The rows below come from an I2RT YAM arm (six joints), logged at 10 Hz.
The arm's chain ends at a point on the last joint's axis. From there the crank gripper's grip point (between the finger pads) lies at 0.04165 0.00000 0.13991 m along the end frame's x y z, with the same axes.
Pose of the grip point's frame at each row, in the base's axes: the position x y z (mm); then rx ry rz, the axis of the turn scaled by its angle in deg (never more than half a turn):
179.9, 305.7, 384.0, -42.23, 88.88, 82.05
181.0, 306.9, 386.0, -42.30, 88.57, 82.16
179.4, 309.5, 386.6, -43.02, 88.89, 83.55
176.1, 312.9, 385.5, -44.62, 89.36, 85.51
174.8, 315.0, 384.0, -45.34, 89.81, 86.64
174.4, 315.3, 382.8, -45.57, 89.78, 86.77
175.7, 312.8, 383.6, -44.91, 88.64, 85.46
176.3, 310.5, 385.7, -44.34, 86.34, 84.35
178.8, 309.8, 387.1, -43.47, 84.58, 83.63
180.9, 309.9, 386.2, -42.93, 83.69, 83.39
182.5, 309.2, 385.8, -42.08, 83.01, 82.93
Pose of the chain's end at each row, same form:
169.7, 163.3, 414.5, -42.23, 88.88, 82.05
171.0, 164.4, 416.0, -42.30, 88.57, 82.16
173.1, 166.8, 416.7, -43.02, 88.89, 83.55
175.8, 170.2, 416.3, -44.62, 89.36, 85.51
177.8, 172.4, 415.2, -45.34, 89.81, 86.64
178.0, 172.8, 414.1, -45.57, 89.78, 86.77
175.4, 169.9, 413.6, -44.91, 88.64, 85.46
172.2, 167.0, 412.4, -44.34, 86.34, 84.35
171.5, 165.9, 410.6, -43.47, 84.58, 83.63
172.1, 165.8, 407.8, -42.93, 83.69, 83.39
171.4, 165.0, 405.7, -42.08, 83.01, 82.93

